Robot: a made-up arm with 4 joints.
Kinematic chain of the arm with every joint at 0, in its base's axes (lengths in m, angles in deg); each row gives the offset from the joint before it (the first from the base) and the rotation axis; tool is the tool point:
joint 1: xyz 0 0 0.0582 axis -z
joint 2: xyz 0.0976 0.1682 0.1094 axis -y
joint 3: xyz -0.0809 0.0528 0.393 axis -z
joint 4: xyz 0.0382 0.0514 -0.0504 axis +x
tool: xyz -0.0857 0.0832 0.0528
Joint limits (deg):
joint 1: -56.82..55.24
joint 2: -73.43..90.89
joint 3: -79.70..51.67
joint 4: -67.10..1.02
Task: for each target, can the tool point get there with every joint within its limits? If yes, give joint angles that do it. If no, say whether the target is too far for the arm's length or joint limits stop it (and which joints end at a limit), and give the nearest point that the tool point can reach.
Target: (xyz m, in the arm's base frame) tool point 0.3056 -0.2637 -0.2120
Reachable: no: joint limits stop it (at a limit: joint 1, joint 2, joint 3) | nearest point 0.4966 -0.1144 0.2543 | short by 0.526 m
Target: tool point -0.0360 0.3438 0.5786
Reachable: yes | joints -38.04 -43.31 -44.83 -23.41
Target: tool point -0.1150 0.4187 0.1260
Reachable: yes | joints 20.81 69.30 -14.70 -47.89
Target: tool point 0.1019 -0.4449 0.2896
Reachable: no: joint limits stop it (at a limit: joint 1, joint 2, joint 3, joint 4) | nearest point 0.3994 -0.2280 0.4925 | short by 0.420 m
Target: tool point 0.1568 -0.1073 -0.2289
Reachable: no: joint limits stop it (at a limit: joint 1, joint 2, joint 3, joint 4) | nearest point 0.0569 0.2652 -0.0565 | short by 0.422 m
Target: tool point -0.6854 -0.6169 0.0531
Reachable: no: too far | nearest point -0.3833 -0.1728 0.1153 | short by 0.541 m
